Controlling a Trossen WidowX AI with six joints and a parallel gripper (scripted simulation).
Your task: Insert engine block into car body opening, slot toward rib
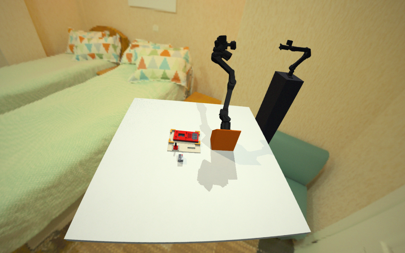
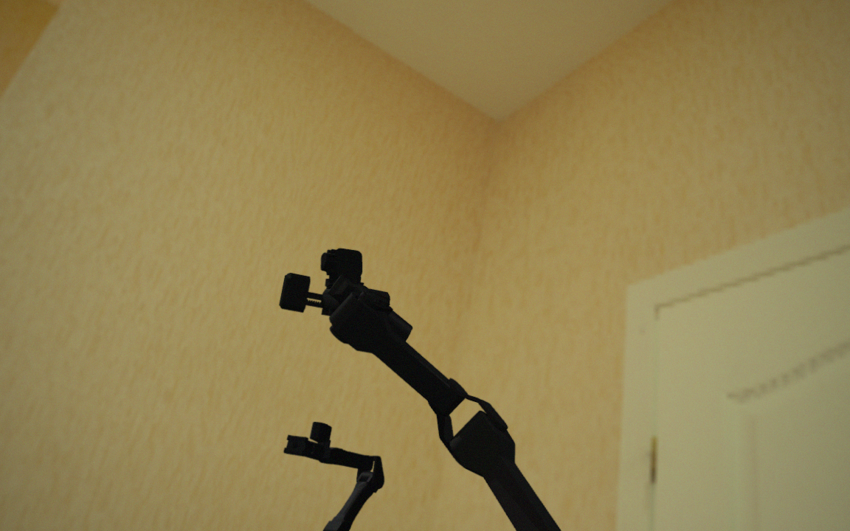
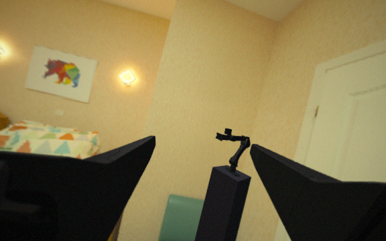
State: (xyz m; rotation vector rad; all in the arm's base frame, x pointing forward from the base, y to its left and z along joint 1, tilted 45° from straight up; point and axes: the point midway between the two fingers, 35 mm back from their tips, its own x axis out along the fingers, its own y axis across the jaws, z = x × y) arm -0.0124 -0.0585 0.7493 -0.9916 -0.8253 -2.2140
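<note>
The engine block lies 70 cm to the left of my gripper tip, 66 cm below it and 42 cm ahead of it. The rest, counted from my gripper tip: beige base plate (67 cm below, 51 cm to the left, 38 cm ahead).
</note>
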